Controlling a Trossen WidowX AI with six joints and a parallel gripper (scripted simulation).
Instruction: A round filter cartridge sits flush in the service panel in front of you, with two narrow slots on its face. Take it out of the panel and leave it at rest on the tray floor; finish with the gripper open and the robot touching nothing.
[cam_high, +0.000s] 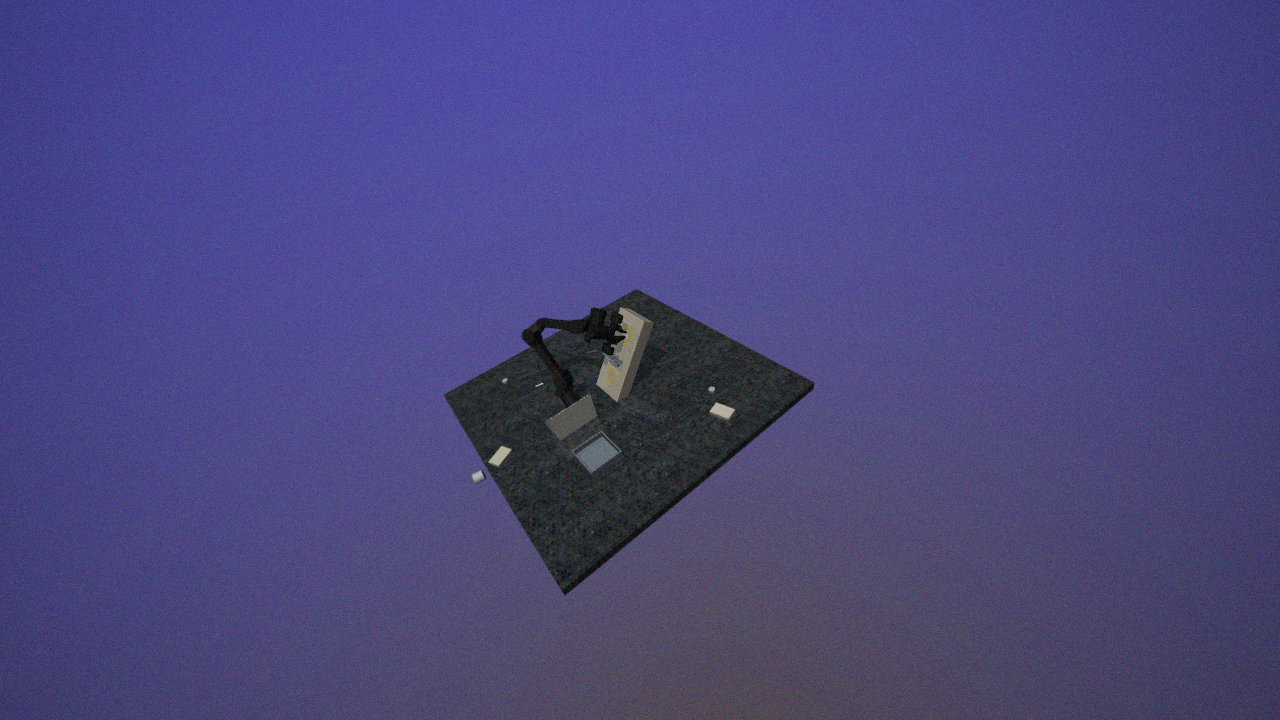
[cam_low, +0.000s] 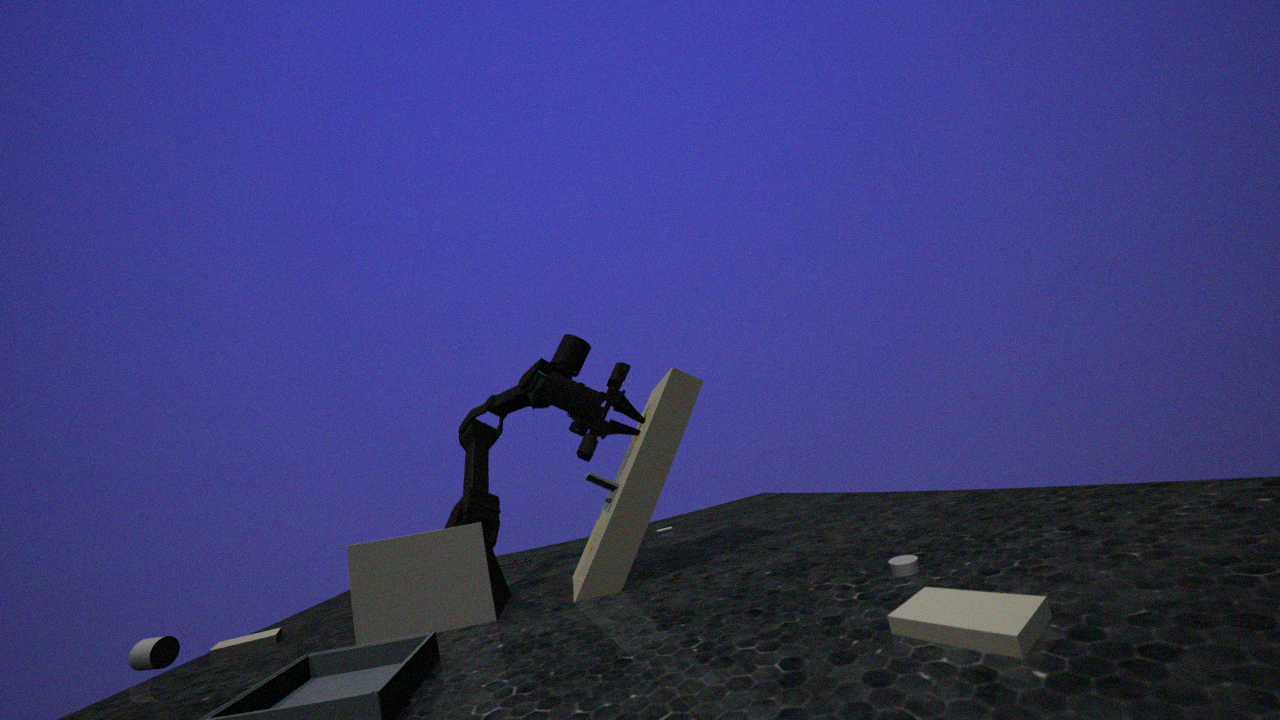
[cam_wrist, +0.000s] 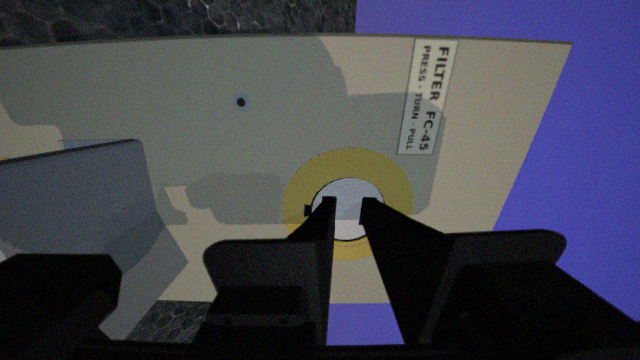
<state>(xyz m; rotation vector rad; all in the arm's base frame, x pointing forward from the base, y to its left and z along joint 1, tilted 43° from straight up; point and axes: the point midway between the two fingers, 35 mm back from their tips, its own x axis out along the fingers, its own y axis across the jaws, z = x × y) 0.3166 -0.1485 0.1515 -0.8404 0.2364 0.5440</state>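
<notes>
Right now the round filter cartridge is 1 cm ahead of my gripper tip and 1 cm below it. From my gripper tip the other things lie so: tray (42 cm behind, 28 cm to the right, 23 cm below); then beige service panel (4 cm behind, 8 cm below); then grey flap (10 cm behind, 9 cm below).
</notes>
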